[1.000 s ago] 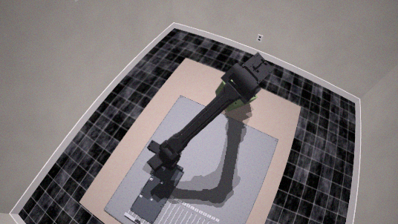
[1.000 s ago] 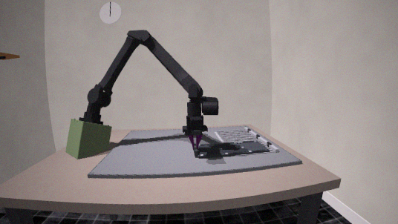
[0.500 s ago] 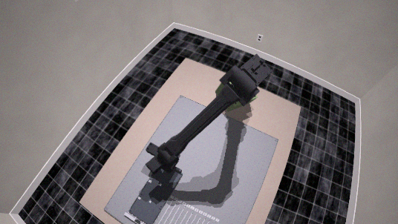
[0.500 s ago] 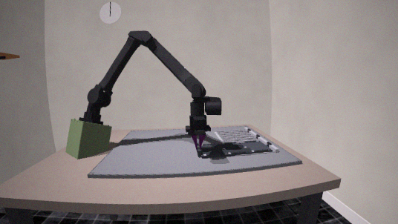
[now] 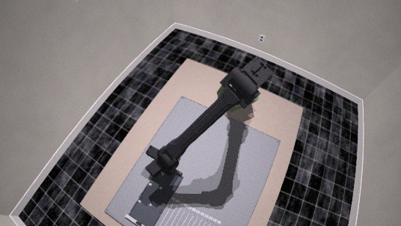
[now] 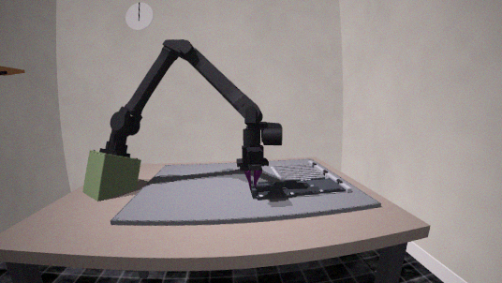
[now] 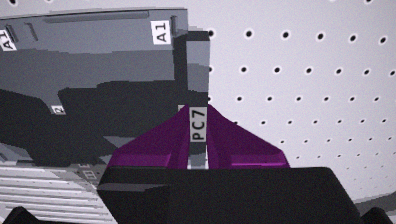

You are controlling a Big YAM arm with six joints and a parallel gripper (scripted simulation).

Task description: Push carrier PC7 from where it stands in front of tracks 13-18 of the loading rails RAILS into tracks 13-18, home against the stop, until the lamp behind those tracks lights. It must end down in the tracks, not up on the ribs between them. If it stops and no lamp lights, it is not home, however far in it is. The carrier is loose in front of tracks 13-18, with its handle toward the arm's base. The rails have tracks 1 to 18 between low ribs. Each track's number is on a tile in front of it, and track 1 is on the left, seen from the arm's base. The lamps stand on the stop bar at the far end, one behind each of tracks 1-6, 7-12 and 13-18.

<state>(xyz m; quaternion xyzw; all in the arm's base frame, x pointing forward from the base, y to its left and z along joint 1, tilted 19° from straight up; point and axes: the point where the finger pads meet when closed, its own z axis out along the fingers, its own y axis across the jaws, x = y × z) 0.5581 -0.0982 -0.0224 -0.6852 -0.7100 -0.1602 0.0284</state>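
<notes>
Right now the carrier PC7 is 160 mm ahead of my hand, 10 mm to the left of it and 10 mm below it.
</notes>
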